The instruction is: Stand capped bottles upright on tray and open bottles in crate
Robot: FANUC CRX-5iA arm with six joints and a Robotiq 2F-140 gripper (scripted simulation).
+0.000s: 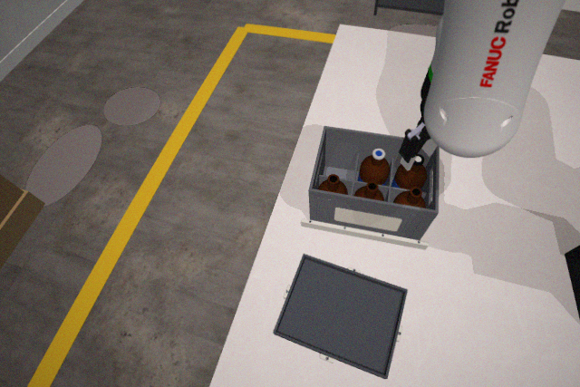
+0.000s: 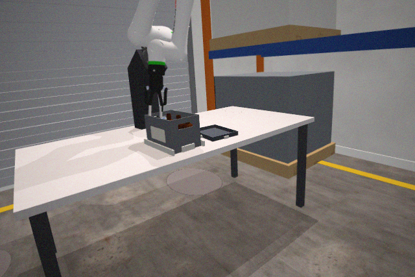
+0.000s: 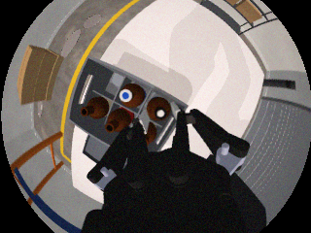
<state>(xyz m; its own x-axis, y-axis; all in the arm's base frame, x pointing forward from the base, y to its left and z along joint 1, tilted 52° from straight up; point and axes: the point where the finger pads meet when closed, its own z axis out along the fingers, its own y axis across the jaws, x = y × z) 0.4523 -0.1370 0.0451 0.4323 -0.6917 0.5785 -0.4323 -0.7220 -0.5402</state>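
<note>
Right now the grey crate is 8 cm ahead of my hand, 6 cm to the left of it and 11 cm below it. Also, from my hand: flat tray (5 cm ahead, 35 cm to the left, 18 cm below).
</note>
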